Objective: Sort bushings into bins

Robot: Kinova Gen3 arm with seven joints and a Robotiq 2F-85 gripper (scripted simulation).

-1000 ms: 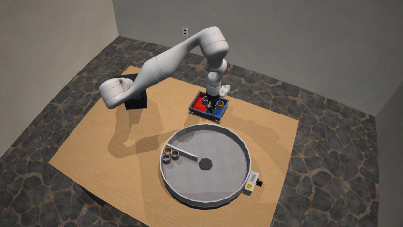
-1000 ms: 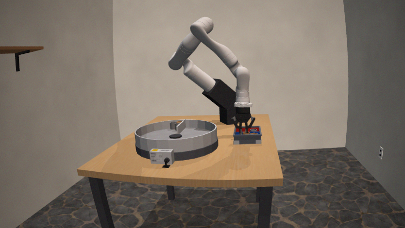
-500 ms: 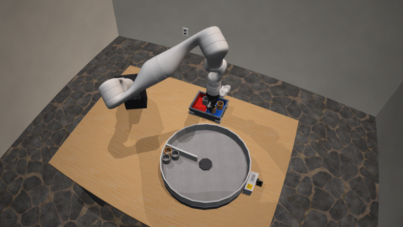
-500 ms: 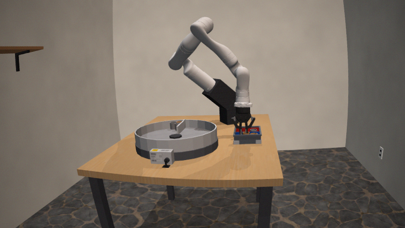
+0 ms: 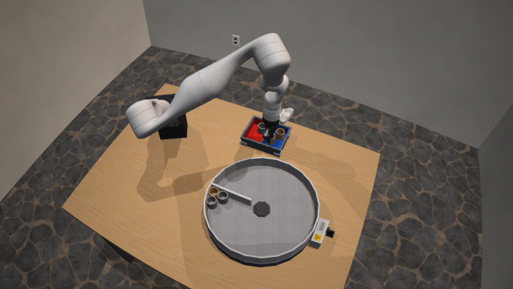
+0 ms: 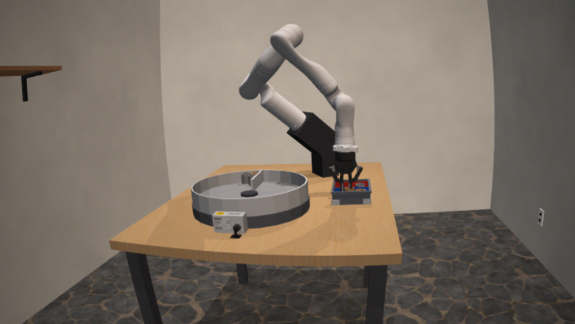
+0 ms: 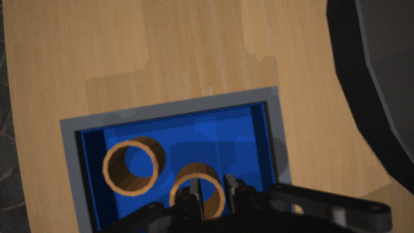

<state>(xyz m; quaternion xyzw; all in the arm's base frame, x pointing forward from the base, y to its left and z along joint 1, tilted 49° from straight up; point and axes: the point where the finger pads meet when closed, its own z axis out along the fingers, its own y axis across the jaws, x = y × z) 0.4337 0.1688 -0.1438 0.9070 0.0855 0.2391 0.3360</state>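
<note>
The two-part bin lies 3 cm behind my hand, 2 cm to the left of it and 2 cm below it. Also, from my hand: turntable (34 cm to the right, 10 cm ahead, 1 cm above).
</note>
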